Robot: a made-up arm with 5 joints.
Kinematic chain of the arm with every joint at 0, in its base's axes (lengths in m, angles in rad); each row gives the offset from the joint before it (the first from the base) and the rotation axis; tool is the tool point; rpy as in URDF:
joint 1: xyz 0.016 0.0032 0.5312 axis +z
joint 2: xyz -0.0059 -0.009 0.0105 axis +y
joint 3: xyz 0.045 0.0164 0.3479 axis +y
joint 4: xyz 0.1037 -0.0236 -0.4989 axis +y
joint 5: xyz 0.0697 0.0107 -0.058 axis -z
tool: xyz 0.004 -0.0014 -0.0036 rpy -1.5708 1.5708 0
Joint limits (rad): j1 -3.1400..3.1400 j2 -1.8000..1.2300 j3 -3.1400..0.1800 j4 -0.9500..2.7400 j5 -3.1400..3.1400
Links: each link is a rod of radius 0.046 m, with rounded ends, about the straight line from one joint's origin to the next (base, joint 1, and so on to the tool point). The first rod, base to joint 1, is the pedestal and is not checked.
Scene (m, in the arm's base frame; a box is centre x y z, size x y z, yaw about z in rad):
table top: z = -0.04
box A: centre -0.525 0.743 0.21 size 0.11 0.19 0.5 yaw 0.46
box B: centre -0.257 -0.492 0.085 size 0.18 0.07 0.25 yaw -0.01
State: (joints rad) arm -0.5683 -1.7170 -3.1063 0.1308 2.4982
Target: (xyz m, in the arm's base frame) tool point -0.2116 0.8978 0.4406
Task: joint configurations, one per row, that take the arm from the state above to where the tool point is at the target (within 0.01 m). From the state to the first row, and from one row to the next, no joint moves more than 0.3 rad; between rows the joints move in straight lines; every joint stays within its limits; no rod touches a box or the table.
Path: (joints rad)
1: -0.6065 -1.4966 -3.1175 0.0960 2.6938
2: -0.6447 -1.2761 -3.1288 0.0612 2.8893
3: -0.6829 -1.0557 -3.1400 0.0264 3.0849
4: -0.8982 -1.2248 -3.1339 0.0429 2.8906
5: -1.1136 -1.3939 -3.1278 0.0594 2.6964
6: -1.3290 -1.5630 -3.1217 0.0758 2.5021

